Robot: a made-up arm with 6 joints.
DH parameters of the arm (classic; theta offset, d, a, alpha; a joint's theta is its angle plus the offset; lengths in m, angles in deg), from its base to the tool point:
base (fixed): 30.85 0 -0.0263 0
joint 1: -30.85 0.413 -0.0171 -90
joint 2: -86.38 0 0.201 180
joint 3: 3.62 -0.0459 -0.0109 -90
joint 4: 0 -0.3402 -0.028 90
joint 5: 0 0.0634 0.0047 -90
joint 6: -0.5 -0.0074 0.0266 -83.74
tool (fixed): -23.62 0.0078 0 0
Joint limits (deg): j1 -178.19..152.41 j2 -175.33..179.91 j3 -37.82..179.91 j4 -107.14..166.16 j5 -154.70..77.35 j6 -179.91..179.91
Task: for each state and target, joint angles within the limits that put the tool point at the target. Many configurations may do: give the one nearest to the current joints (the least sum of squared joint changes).
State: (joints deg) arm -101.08 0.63 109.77 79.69 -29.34 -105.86
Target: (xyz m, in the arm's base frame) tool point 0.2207 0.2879 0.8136
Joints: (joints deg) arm -125.89 -28.52 101.23 89.07 -30.28 -98.02
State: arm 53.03 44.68 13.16 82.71 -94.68 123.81
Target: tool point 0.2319 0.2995 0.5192
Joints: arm 49.97 27.24 10.16 81.57 -95.02 125.31
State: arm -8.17 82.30 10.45 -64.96 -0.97 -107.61
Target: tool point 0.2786 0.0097 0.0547
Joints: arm -2.28 90.75 36.33 -68.25 -1.92 -108.28
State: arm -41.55 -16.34 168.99 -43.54 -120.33 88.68
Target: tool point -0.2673 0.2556 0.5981
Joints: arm -47.06 -9.34 179.91 -4.21 -129.48 118.55
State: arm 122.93 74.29 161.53 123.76 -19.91 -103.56
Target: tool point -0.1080 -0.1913 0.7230
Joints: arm 83.22 41.84 179.91 120.13 -24.94 -117.85
